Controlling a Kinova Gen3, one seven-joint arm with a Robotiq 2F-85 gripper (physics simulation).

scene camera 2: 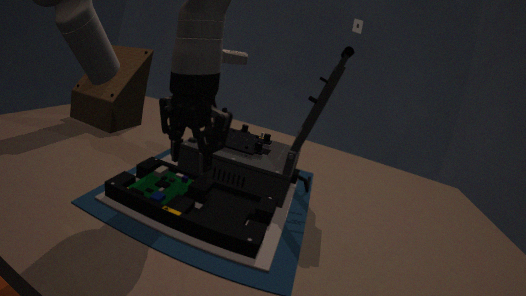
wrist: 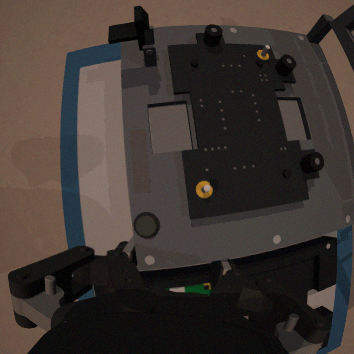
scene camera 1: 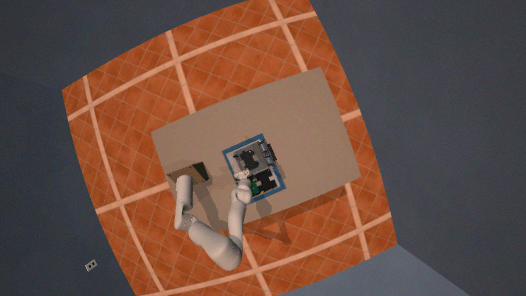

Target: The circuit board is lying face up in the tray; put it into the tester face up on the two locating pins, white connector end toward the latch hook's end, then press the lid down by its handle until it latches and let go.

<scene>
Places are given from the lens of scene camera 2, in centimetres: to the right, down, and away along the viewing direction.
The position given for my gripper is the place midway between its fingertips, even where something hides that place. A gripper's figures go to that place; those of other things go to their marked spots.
my gripper (scene camera 2: 189,166): -12, 3, 46
green circuit board (scene camera 2: 161,185): -14, 5, 38
</scene>
